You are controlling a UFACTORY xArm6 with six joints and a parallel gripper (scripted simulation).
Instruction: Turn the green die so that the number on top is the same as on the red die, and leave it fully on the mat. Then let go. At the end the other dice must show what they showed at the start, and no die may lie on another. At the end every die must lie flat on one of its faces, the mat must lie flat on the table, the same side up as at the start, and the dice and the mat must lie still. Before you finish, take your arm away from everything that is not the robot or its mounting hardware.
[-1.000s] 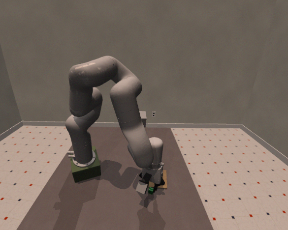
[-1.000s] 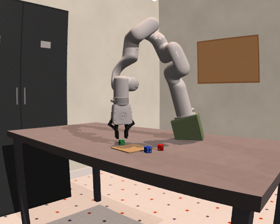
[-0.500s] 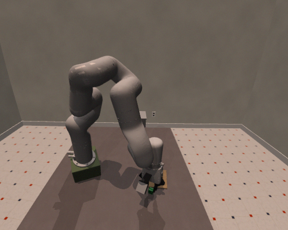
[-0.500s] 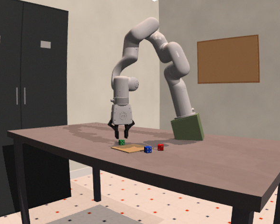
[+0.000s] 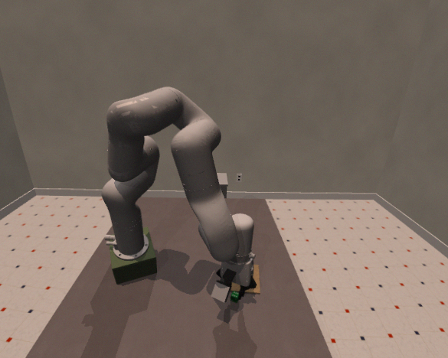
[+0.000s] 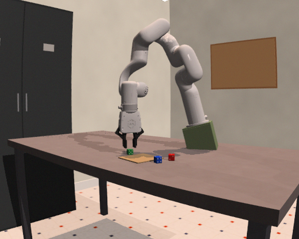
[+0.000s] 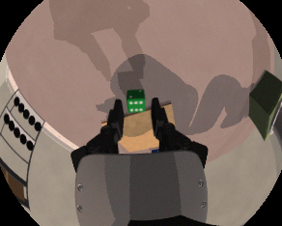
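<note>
Now: hand 40 mm above the green die. The rest, counted from my hand: red die 230 mm to the left, 40 mm below, 10 mm behind; then tan mat 100 mm to the left, 50 mm below, 40 mm ahead; then blue die 210 mm to the left, 60 mm ahead, 40 mm below.
</note>
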